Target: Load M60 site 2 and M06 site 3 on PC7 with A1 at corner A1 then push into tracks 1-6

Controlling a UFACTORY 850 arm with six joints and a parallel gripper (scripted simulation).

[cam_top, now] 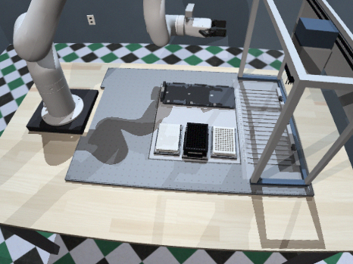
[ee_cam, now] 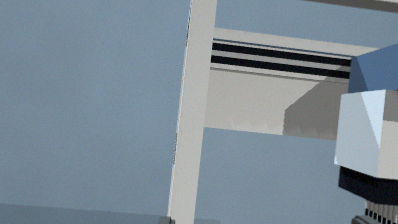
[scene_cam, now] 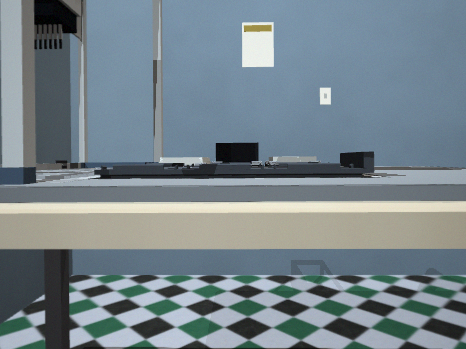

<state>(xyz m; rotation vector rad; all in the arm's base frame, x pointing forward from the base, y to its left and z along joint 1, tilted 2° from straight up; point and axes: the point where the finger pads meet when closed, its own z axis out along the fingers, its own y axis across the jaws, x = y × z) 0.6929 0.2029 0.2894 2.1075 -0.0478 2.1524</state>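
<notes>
My gripper is now 370 mm to the left of the plate and 270 mm above it. From my hand the other things lie so: pipetting head: 260 mm to the right, 240 mm ahead, 60 mm above; then carrier PC7: 270 mm below, 110 mm to the right, 90 mm behind; then nest S3: 370 mm to the right, 280 mm below.
</notes>
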